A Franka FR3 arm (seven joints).
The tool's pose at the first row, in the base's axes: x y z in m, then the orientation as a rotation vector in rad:
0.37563, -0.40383, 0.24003, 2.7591, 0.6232, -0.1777
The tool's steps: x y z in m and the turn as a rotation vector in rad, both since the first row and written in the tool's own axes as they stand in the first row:
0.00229, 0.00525, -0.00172, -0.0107, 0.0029, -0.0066
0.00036, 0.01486, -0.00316, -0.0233, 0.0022, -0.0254
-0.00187, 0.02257, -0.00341, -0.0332, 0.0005, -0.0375
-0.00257, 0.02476, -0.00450, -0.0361, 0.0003, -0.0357
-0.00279, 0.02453, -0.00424, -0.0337, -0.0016, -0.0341
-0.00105, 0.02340, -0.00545, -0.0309, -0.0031, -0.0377
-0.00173, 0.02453, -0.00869, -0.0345, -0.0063, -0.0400
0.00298, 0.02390, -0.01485, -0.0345, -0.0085, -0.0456
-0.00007, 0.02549, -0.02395, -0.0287, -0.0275, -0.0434
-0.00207, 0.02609, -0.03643, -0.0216, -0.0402, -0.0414
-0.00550, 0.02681, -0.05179, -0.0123, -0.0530, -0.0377
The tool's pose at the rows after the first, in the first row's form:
0.38007, -0.40687, 0.24264, 2.7478, 0.6323, -0.1714
0.38261, -0.41543, 0.24693, 2.7304, 0.6570, -0.1720
0.38400, -0.42286, 0.24964, 2.7171, 0.6723, -0.1734
0.38438, -0.42467, 0.25139, 2.7148, 0.6695, -0.1723
0.38407, -0.42464, 0.25112, 2.7170, 0.6670, -0.1754
0.38520, -0.42259, 0.25164, 2.7183, 0.6719, -0.1792
0.38526, -0.42279, 0.25513, 2.7134, 0.6738, -0.1827
0.38953, -0.41839, 0.25991, 2.7112, 0.6810, -0.1869
0.38797, -0.41805, 0.26951, 2.7124, 0.6735, -0.2143
0.38709, -0.41535, 0.28184, 2.7163, 0.6681, -0.2337
0.38514, -0.41240, 0.29719, 2.7226, 0.6605, -0.2537

